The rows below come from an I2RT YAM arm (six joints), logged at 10 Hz.
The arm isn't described. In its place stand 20 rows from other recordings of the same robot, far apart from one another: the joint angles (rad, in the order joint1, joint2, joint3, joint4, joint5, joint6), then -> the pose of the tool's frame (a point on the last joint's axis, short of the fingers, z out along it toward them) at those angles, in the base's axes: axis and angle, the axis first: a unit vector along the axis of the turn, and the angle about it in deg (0 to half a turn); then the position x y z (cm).
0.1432 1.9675 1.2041 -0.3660 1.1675 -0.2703 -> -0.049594 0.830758 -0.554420 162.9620 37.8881 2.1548 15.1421
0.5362 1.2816 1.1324 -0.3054 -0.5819 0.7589 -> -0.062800 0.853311 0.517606 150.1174 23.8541 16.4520 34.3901
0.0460 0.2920 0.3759 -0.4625 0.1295 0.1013 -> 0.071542 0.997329 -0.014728 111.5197 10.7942 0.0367 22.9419
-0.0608 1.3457 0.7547 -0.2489 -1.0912 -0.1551 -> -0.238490 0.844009 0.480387 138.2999 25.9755 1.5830 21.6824
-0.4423 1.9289 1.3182 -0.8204 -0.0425 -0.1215 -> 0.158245 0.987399 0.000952 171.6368 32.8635 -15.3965 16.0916
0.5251 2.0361 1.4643 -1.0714 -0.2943 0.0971 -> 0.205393 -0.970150 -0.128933 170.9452 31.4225 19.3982 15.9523
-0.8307 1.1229 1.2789 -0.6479 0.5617 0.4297 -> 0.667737 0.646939 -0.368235 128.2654 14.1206 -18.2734 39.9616
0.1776 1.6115 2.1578 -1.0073 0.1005 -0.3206 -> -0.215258 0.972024 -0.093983 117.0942 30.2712 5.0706 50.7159
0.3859 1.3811 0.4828 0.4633 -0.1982 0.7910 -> 0.127190 0.907806 0.399639 132.9809 24.6150 10.7570 17.2594
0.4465 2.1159 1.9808 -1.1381 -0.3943 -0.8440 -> -0.616589 0.770037 0.163893 159.1716 39.0120 20.1931 26.3524
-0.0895 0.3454 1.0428 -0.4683 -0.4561 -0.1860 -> -0.326160 0.943742 0.054502 78.3745 2.5350 1.3468 43.0284
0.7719 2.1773 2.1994 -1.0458 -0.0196 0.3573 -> -0.205941 0.965975 0.156461 154.2102 33.7100 32.9095 30.2218
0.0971 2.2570 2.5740 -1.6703 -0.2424 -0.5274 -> -0.318373 0.943169 0.095237 164.9552 42.1957 4.9687 34.5126
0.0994 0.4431 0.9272 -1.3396 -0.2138 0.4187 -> 0.116983 0.973710 0.195457 143.7781 4.0810 1.1661 31.1696
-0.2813 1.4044 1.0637 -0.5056 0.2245 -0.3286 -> 0.018593 0.976240 -0.215892 144.5498 28.5322 -9.0697 26.7138
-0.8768 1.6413 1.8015 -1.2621 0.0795 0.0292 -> 0.442206 0.886958 -0.133265 157.4296 20.2738 -24.8073 37.7488
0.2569 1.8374 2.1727 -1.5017 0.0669 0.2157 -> -0.013738 0.999786 0.015457 156.5981 33.3564 8.5169 40.4764
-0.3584 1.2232 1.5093 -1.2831 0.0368 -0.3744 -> -0.002552 0.992532 -0.121961 150.1175 19.4005 -7.4068 39.6389
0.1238 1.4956 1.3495 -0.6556 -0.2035 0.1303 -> -0.037604 0.987866 0.150688 138.0130 32.3614 4.7520 32.2225
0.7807 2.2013 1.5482 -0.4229 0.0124 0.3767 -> -0.197358 0.971432 0.131791 155.9553 32.6197 32.2525 12.9068
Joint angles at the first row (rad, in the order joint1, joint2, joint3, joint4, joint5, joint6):
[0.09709 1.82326 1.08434 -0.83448 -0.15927 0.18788]
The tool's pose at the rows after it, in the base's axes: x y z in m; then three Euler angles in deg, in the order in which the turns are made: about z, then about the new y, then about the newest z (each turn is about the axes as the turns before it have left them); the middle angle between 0 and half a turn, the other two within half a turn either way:
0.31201 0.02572 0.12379 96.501 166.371 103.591
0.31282 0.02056 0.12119 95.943 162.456 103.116
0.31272 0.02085 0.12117 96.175 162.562 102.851
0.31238 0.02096 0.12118 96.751 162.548 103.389
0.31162 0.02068 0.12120 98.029 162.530 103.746
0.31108 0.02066 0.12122 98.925 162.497 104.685
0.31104 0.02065 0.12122 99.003 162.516 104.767
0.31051 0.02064 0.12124 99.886 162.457 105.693
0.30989 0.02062 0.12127 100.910 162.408 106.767
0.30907 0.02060 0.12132 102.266 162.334 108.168
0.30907 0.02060 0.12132 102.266 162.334 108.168
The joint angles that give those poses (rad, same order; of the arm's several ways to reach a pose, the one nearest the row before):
[0.05549 1.87858 1.08435 -0.79061 -0.23746 0.17756]
[0.03148 1.88963 1.08433 -0.78831 -0.30538 0.15316]
[0.03262 1.88965 1.08434 -0.78907 -0.30346 0.14554]
[0.03301 1.88963 1.08433 -0.79212 -0.30346 0.14479]
[0.03224 1.88965 1.08436 -0.79938 -0.30308 0.12684]
[0.03223 1.88964 1.08434 -0.80434 -0.30308 0.12683]
[0.03224 1.88963 1.08435 -0.80473 -0.30270 0.12686]
[0.03222 1.88966 1.08436 -0.80968 -0.30308 0.12683]
[0.03222 1.88965 1.08435 -0.81540 -0.30308 0.12682]
[0.03224 1.88965 1.08437 -0.82305 -0.30308 0.12646]
[0.03224 1.88965 1.08437 -0.82305 -0.30308 0.12646]

